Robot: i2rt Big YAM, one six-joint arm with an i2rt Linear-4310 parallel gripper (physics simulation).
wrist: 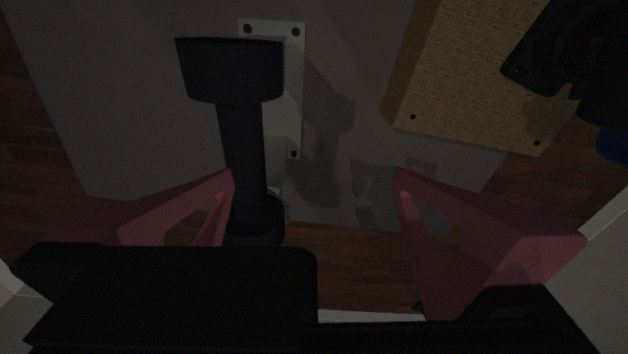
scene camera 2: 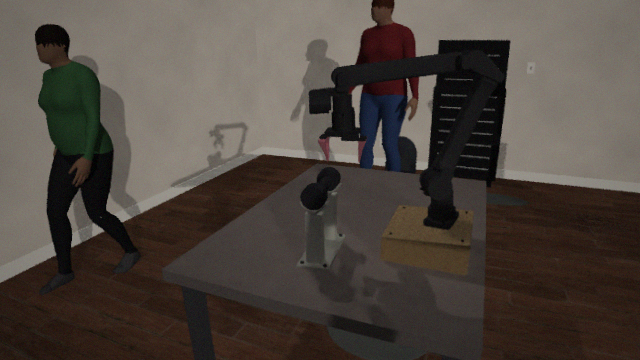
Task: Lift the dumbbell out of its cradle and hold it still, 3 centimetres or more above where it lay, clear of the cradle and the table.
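Frame: origin at the arm's base, x left, y ahead, z down, level; metres.
Where they show: gripper, fingertip midpoint: [wrist: 312, 176] [scene camera 2: 343, 161]; arm's base, origin of the base link: [wrist: 557, 39] [scene camera 2: 441, 220].
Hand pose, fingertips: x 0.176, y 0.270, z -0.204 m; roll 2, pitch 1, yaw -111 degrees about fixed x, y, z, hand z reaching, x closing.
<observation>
Each offset is from my fingertips to the top centre of the thing. Level surfaces: height alone.
The black dumbbell @(dx +0.053, dy +0.046, dz +0.040 m) [scene camera 2: 314, 195] [wrist: 245, 150] lies on top of the pale cradle @(dx +0.053, dy +0.046, dz +0.090 m) [scene camera 2: 315, 237] [wrist: 296, 95], which stands on the grey table @(dz +0.298 m) [scene camera 2: 240, 250] [wrist: 125, 125]. My gripper [scene camera 2: 343, 159] [wrist: 312, 176] is open, its pink fingers pointing down, with nothing between them. In the scene view it hangs above and behind the dumbbell, apart from it. In the wrist view the left fingertip overlaps the dumbbell's handle near its lower head, and the gap between the fingers lies mostly to the right of the handle. The gripper's black body hides part of the lower head's edge.
The arm stands on a wooden block [scene camera 2: 430, 230] [wrist: 465, 75] to the right of the cradle. A person in a green top [scene camera 2: 70, 110] stands left of the table, and a person in a red top [scene camera 2: 387, 55] stands behind it. A black cabinet [scene camera 2: 500, 100] stands at the back wall.
</observation>
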